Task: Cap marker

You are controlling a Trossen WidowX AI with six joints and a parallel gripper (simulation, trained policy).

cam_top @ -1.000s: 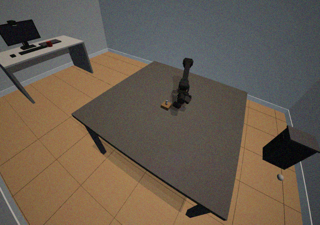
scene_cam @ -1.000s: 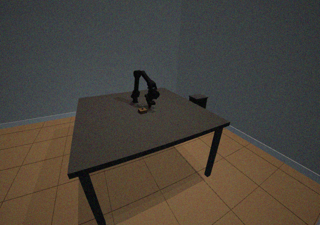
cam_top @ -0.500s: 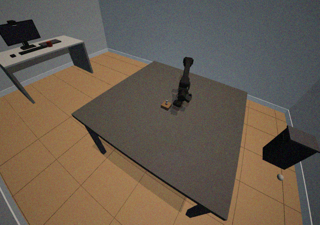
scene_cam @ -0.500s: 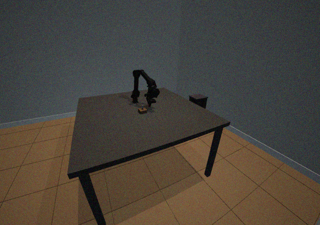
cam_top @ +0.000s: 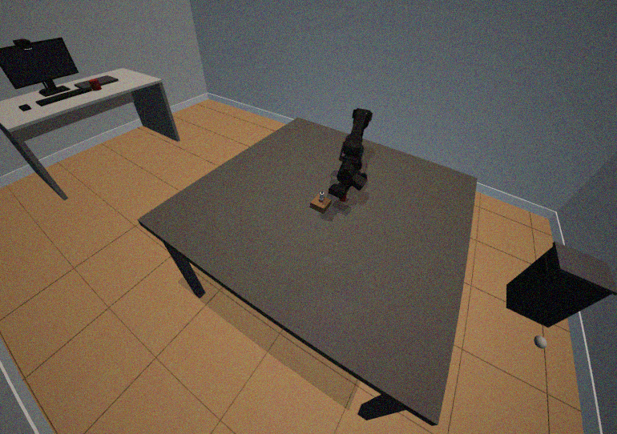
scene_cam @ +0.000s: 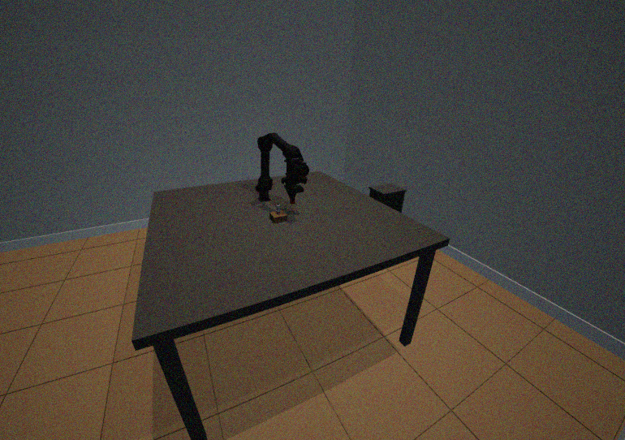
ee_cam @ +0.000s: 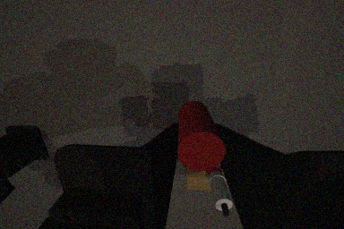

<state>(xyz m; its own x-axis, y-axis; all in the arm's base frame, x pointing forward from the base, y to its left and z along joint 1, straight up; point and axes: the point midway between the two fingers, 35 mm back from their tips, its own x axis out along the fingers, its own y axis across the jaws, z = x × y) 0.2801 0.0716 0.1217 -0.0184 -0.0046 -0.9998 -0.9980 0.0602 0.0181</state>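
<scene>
The brown holder block lies 3 cm ahead of my gripper tip, 9 cm to the right of it and 7 cm below it. Also, from my gripper tip: red cap 1 cm above.
</scene>
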